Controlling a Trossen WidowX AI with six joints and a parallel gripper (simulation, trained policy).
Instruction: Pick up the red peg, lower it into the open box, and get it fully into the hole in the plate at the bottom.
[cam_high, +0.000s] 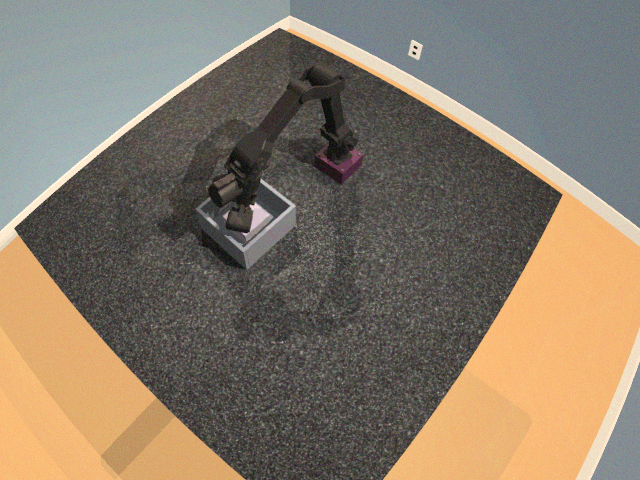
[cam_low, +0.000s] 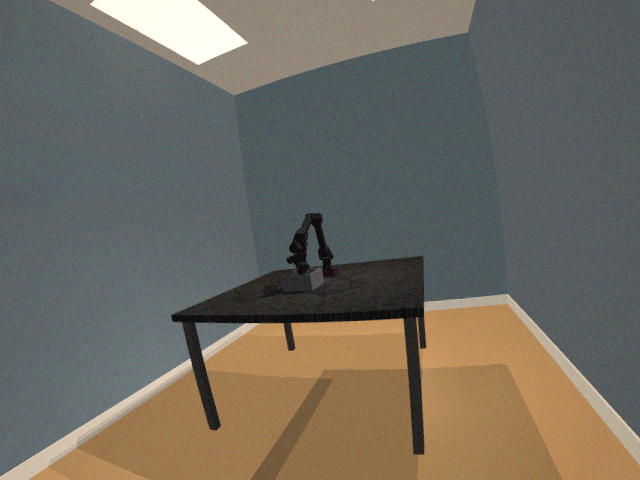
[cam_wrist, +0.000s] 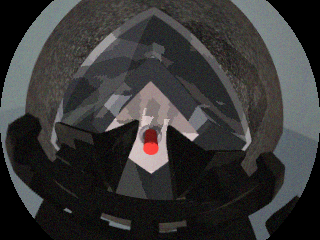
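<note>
The red peg is 10 mm to the left of my gripper tip, 10 mm below it and 10 mm behind it. Round my gripper tip: grey box (30 mm below, 10 mm to the left, 10 mm behind); then pale plate (10 mm to the left, 10 mm below, 10 mm behind).
</note>
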